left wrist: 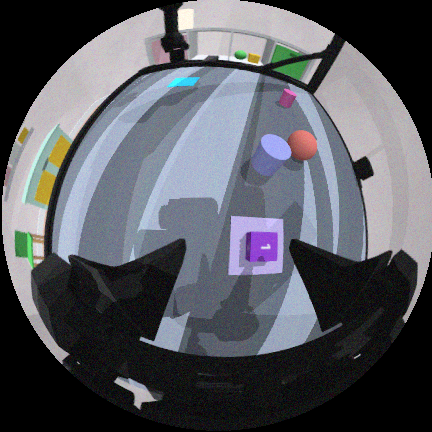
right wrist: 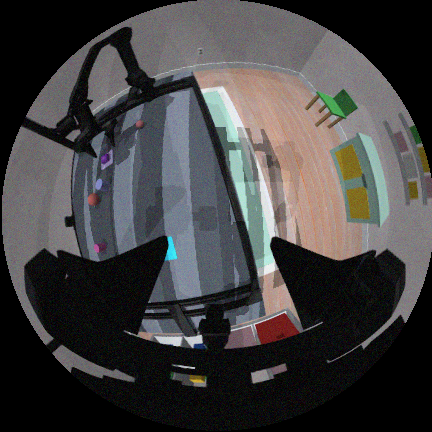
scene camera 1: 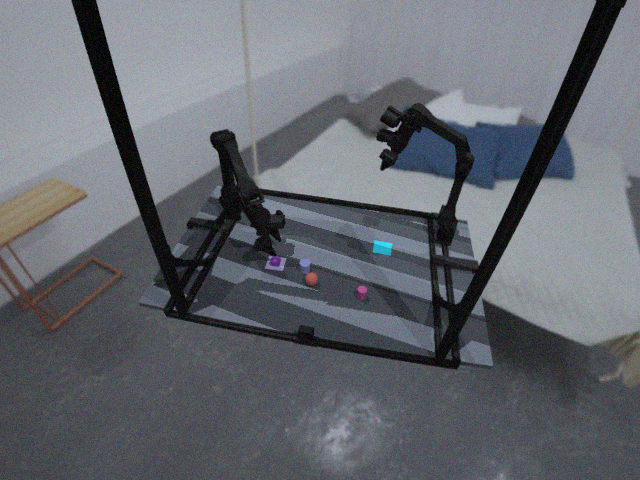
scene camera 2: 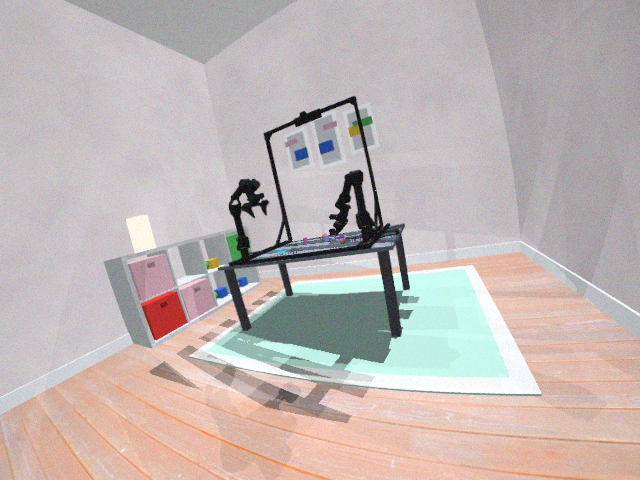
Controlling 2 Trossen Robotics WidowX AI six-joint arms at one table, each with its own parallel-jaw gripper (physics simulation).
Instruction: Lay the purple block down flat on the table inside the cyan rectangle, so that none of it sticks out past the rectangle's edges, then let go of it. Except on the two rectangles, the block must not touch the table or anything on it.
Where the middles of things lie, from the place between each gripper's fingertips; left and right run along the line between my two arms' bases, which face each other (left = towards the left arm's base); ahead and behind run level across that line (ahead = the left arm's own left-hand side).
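Counted from my left hand: purple block (left wrist: pixel 260 246), 30 mm behind, 40 mm below; lavender cylinder (left wrist: pixel 272 151), 50 mm behind, 110 mm to the right, 30 mm below; lilac rectangle (left wrist: pixel 239 225), 30 mm behind, 50 mm below.
My right gripper is 260 mm to the right of the lavender cylinder, 360 mm beyond it and 260 mm above it. Counted from my right hand: purple block, 380 mm to the left, 350 mm behind, 270 mm below; lilac rectangle, 380 mm to the left, 350 mm behind, 280 mm below.
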